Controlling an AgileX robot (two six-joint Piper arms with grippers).
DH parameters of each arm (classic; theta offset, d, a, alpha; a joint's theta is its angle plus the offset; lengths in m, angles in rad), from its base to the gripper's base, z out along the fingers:
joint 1: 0 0.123 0 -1.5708
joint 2: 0.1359 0 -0.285 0
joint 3: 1.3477 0 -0.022 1.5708
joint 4: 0 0.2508 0 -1.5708
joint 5: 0 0 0.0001 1.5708
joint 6: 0 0.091 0 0
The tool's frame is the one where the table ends.
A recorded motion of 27 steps. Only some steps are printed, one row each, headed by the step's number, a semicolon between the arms.
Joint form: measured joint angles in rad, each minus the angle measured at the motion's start. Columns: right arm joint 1, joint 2, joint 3, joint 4, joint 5, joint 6; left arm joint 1, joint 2, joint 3, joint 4, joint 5, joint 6.
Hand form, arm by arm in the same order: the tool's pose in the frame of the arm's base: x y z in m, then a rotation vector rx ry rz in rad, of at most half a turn. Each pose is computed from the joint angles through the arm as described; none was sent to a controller.
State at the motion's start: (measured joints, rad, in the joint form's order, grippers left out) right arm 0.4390 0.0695 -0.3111 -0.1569 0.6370 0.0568; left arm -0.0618 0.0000 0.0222 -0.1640 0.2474 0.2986
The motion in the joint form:
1: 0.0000 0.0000 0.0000 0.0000 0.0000 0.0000; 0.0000 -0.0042 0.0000 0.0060 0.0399 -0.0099
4: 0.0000 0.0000 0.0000 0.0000 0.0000 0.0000; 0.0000 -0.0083 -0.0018 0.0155 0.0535 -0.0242
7: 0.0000 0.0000 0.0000 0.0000 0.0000 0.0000; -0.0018 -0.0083 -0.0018 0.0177 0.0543 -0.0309
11: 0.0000 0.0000 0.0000 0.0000 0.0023 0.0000; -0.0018 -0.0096 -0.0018 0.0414 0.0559 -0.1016
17: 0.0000 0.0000 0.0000 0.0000 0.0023 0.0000; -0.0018 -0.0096 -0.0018 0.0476 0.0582 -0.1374
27: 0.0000 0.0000 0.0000 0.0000 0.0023 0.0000; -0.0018 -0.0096 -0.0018 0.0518 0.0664 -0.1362
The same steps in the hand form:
1: 0.0377 0.0084 0.2559 -0.4094 1.8299 0.1673; 0.0546 -0.0075 0.1802 0.2091 1.7730 0.0143
4: 0.0377 0.0084 0.2559 -0.4094 1.8299 0.1673; 0.0541 -0.0074 0.1798 0.2052 1.7815 0.0113
7: 0.0377 0.0084 0.2559 -0.4094 1.8299 0.1673; 0.0540 -0.0074 0.1798 0.2024 1.7827 0.0072
11: 0.0377 0.0083 0.2557 -0.4096 1.8321 0.1668; 0.0540 -0.0068 0.1796 0.1548 1.7888 -0.0211
17: 0.0377 0.0083 0.2557 -0.4096 1.8321 0.1668; 0.0539 -0.0066 0.1794 0.1271 1.7936 -0.0410
27: 0.0377 0.0083 0.2557 -0.4096 1.8321 0.1668; 0.0538 -0.0066 0.1787 0.1322 1.8015 -0.0369

